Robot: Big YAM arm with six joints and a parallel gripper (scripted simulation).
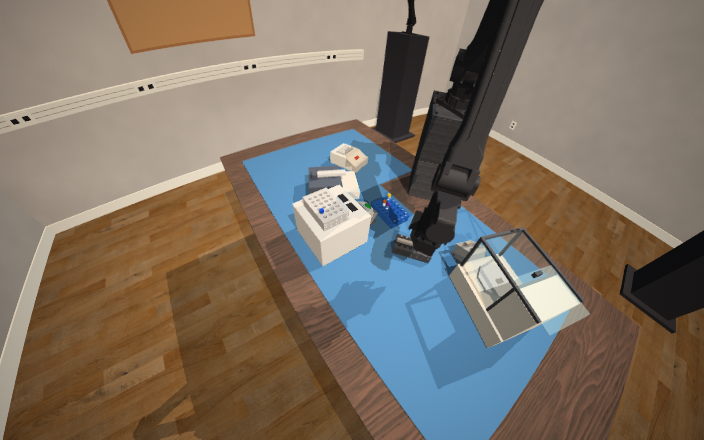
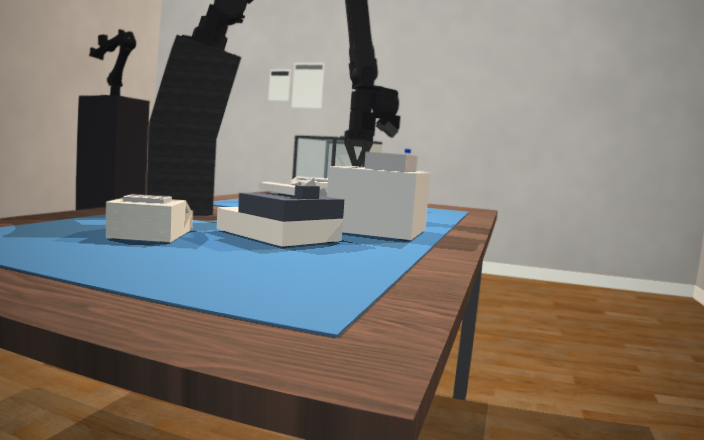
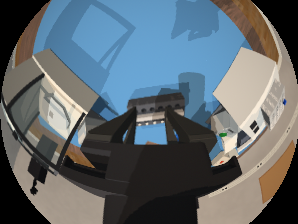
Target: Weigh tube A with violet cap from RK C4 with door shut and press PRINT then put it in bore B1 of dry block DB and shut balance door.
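Now: hand 13 cm past the blue rack RK, 23 cm to the left of it and 12 cm above it. From my hand the other things lie so: blue-capped tube: 17 cm ahead, 24 cm to the right, 2 cm above; round white print key: 20 cm behind, 7 cm to the left, 7 cm below; dark magnet block: 6 cm behind, 5 cm to the right, 12 cm below.
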